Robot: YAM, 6 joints.
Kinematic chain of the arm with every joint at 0, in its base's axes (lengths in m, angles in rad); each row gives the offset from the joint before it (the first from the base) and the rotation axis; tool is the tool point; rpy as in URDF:
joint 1: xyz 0 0 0.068 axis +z
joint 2: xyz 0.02 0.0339 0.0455 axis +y
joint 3: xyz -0.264 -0.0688 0 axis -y
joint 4: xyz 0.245 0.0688 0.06 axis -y
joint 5: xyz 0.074 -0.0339 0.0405 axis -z
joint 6: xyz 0.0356 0 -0.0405 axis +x
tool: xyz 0 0 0 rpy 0 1.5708 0
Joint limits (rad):
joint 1: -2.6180..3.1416
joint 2: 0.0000..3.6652
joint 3: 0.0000..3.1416
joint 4: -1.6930..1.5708
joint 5: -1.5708..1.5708
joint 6: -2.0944..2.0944
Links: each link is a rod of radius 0.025 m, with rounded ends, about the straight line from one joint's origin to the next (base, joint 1, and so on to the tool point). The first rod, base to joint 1, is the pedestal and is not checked.
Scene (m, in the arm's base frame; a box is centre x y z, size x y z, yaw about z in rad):
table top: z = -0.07
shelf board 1: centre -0.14 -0.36 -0 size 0.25 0.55 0.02 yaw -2.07
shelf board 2: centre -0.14 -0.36 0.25 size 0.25 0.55 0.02 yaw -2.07
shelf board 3: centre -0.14 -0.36 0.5 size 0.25 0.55 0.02 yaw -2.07
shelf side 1: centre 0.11 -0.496 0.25 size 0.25 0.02 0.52 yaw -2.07
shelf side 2: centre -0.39 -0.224 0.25 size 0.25 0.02 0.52 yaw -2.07
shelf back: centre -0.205 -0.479 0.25 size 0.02 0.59 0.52 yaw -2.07
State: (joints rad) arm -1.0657 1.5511 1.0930 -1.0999 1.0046 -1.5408
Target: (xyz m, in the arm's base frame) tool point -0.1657 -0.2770 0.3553
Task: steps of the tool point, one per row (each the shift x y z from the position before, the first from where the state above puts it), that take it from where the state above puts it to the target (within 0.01 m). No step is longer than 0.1 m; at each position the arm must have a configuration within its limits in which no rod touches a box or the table.
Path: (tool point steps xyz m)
1: -0.0815 0.0120 0.0505
2: -0.0646 0.0460 0.0425
3: -0.0336 0.0678 0.0325
4: -0.0254 -0.0520 0.0111
5: -0.0292 -0.0536 0.0002
6: -0.0320 -0.0531 -0.0113

